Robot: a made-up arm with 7 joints.
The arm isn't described. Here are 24 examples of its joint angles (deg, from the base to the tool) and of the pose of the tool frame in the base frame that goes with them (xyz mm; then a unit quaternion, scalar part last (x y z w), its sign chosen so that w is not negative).
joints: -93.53 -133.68 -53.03 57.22 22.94 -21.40 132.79
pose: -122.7 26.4 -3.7 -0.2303 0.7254 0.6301 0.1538
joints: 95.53 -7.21 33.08 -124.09 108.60 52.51 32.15
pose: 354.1 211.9 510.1 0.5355 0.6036 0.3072 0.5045
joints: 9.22 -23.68 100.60 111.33 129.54 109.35 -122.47
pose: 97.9 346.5 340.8 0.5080 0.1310 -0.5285 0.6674
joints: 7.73 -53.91 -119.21 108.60 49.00 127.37 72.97
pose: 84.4 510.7 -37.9 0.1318 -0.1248 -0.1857 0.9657
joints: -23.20 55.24 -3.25 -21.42 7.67 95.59 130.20
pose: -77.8 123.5 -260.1 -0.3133 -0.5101 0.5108 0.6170
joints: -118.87 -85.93 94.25 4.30 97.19 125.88 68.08
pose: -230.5 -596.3 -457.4 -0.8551 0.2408 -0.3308 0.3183
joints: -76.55 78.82 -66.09 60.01 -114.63 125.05 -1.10
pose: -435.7 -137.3 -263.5 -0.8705 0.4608 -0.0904 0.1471
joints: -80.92 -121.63 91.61 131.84 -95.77 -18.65 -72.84
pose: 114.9 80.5 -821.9 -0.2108 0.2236 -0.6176 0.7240
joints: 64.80 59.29 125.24 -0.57 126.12 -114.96 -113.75
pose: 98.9 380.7 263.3 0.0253 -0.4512 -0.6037 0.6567
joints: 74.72 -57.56 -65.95 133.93 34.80 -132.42 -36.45
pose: 100.9 154.1 244.9 0.0525 0.6900 0.6991 0.1801
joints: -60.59 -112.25 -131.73 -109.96 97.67 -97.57 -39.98
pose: 316.3 -91.6 12.3 0.0297 -0.2749 -0.7647 0.5821
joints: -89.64 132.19 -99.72 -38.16 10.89 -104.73 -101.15
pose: 194.0 -553.1 -91.6 0.6554 0.1747 -0.7292 0.0907
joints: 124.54 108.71 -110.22 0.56 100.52 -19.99 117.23
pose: -163.5 185.0 -185.4 -0.3954 0.8581 -0.1744 0.2774
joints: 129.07 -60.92 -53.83 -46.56 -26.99 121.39 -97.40
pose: 284.9 -356.7 -246.9 -0.7843 -0.0494 -0.5970 0.1613
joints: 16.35 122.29 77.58 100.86 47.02 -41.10 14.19
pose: -433.3 37.5 -77.0 0.2076 -0.5278 0.3612 0.7402
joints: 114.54 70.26 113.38 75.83 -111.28 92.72 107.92
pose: -301.2 661.5 129.8 0.0316 -0.9961 -0.0046 0.0818
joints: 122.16 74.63 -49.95 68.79 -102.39 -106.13 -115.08
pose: -86.9 -503.0 -282.1 0.2372 -0.3393 0.8901 0.1907
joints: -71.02 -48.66 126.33 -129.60 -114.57 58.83 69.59
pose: -383.4 226.1 -533.4 -0.3268 -0.4943 0.4841 0.6438
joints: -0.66 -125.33 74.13 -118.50 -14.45 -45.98 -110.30
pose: 185.9 -49.3 28.2 0.2823 -0.3591 -0.8255 0.3316
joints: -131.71 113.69 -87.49 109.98 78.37 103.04 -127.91
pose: -103.2 -213.5 161.1 0.9431 -0.1968 -0.1422 0.2270
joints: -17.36 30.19 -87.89 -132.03 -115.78 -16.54 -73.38
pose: -89.5 -265.2 470.9 0.9485 0.0027 -0.1316 0.2880
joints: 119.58 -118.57 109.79 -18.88 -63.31 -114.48 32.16
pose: 281.4 -353.2 -521.9 -0.4312 0.4613 -0.7200 0.2879
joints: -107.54 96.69 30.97 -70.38 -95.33 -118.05 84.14
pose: 58.9 205.0 -195.7 -0.0190 -0.9942 0.0942 0.0488
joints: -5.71 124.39 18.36 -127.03 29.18 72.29 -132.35
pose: -295.9 -314.9 -52.1 0.4806 -0.1736 0.6482 0.5647
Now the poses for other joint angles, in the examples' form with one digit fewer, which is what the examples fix.
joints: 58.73 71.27 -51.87 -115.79 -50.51 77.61 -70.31
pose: 122 -82 -199 -0.347 0.236 -0.799 0.429
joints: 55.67 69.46 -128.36 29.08 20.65 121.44 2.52
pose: 70 -29 378 0.666 -0.089 -0.478 0.566
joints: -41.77 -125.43 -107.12 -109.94 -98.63 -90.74 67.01
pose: -336 -133 -235 -0.292 0.362 0.882 0.070
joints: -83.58 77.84 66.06 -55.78 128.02 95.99 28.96
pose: 243 -594 -31 0.340 0.068 -0.934 0.092
